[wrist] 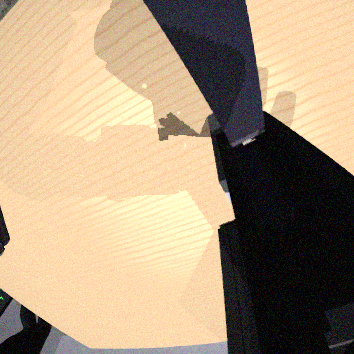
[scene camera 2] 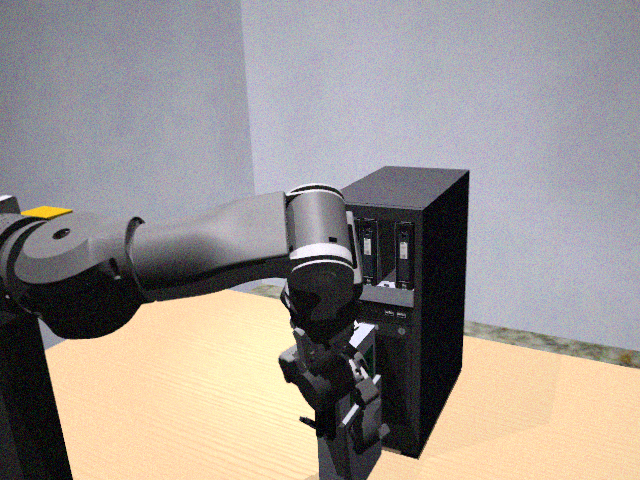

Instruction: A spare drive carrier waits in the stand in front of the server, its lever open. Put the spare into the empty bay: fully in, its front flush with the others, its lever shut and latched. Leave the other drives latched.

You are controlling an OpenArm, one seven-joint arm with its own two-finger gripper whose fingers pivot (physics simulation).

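The black server stands behind the stand in the scene view. Two upright drives, a left one and a right one, show in its upper front, with the empty bay between them. Bays farther left are hidden by the arm. The spare carrier, with a pale top edge and green board, stands upright in the grey stand, partly hidden by the gripper. My gripper is open and points down around the upper part of the stand and carrier. Its contact with the carrier and the lever's position cannot be made out.
The pale wooden table bears the server and stand. Large dark surfaces fill the right of the wrist view, too dark to identify surely. The arm reaches in from the left, close to the server's front. Grey walls stand behind.
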